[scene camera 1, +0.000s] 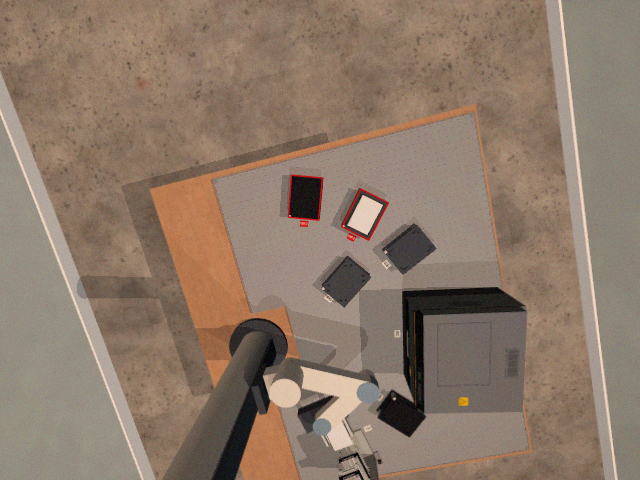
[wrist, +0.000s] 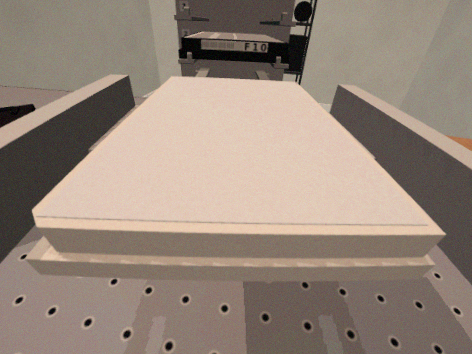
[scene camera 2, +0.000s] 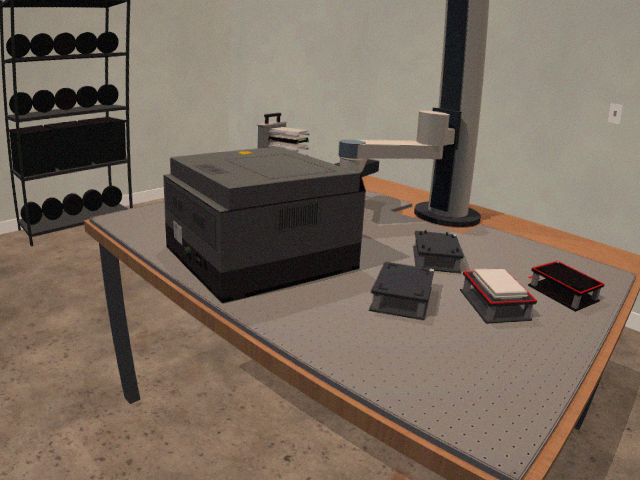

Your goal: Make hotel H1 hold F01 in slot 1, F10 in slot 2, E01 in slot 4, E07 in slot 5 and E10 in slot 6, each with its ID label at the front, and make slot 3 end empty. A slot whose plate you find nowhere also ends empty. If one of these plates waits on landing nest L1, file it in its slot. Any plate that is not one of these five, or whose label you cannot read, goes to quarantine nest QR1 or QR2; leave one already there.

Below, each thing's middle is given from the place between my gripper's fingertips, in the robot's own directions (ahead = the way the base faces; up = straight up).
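There is the dark landing nest (scene camera 2: 402,281), and my gripper is 60 mm above it, 700 mm to the right of it and 440 mm short of it. The red-rimmed quarantine nest QR2 (scene camera 1: 305,195), counted from my hand, is 60 mm below, 990 mm to the left and 100 mm ahead.
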